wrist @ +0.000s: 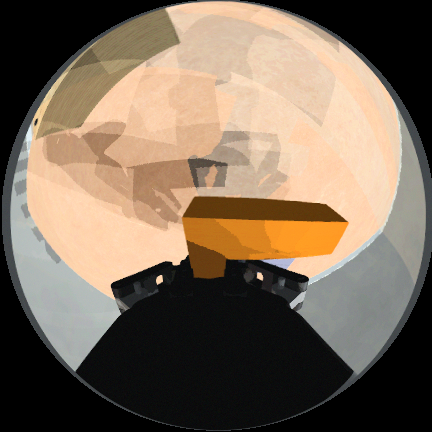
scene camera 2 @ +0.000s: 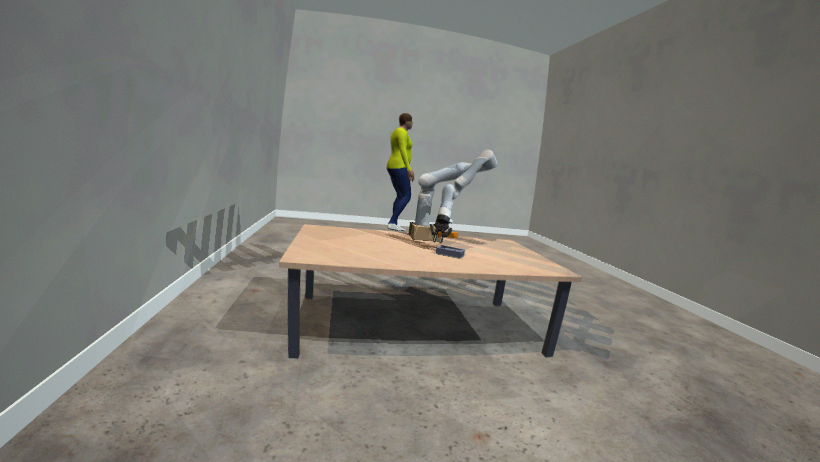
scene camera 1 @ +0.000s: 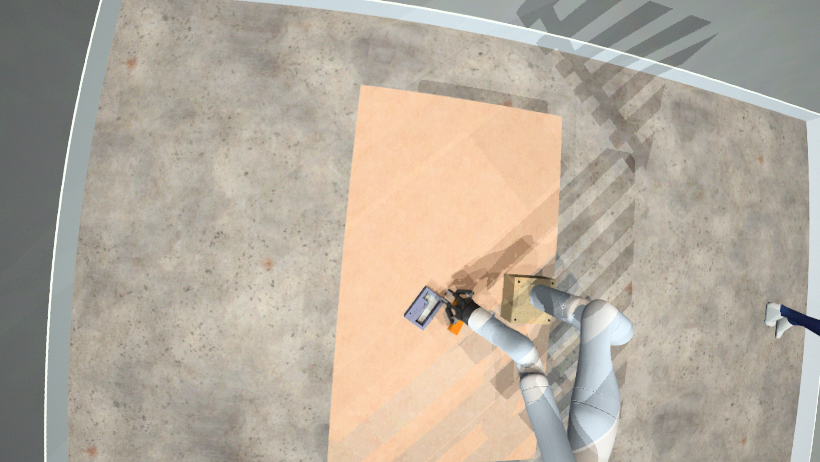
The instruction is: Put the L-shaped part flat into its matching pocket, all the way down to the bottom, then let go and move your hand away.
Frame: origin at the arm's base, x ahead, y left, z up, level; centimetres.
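Seen in the pictures: gripper, between the fingertips: (scene camera 2: pixel 437 242) (scene camera 1: pixel 444 294); arm's base, origin of its link: (scene camera 2: pixel 421 224) (scene camera 1: pixel 539 296).
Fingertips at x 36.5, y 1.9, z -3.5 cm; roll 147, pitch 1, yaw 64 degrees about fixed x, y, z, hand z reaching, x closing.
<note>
Offsets run from my fingertips to a thing's top centre. Level surfaces: height alone.
The orange L-shaped part @[dx -3.9, dy +6.9, dz +6.1 cm] (scene camera 1: pixel 455 328) (scene camera 2: pixel 453 234) (wrist: pixel 270 237) is held in my gripper (scene camera 1: pixel 449 305) (scene camera 2: pixel 438 238) (wrist: pixel 209 256), which is shut on it. In the wrist view its long arm reaches to the right from the fingers. The blue-grey pocket block @[dx +6.7, dy +6.4, dz -1.2 cm] (scene camera 1: pixel 414 310) (scene camera 2: pixel 449 252) stands on the table, with its pocket facing up. The part and gripper are above the table, beside the block and on its robot-base side, not over the pocket. In the wrist view a small piece of the block (wrist: pixel 281 262) shows behind the part. The gripped end is mostly hidden by the fingers.
The tan robot base box (scene camera 1: pixel 510 301) (scene camera 2: pixel 421 231) (wrist: pixel 115 65) stands near the back edge of the wooden table @[dz -4.9 cm] (scene camera 1: pixel 430 172) (scene camera 2: pixel 344 246). A person (scene camera 2: pixel 398 152) in a yellow top stands behind the table. Arm shadows fall across the table.
</note>
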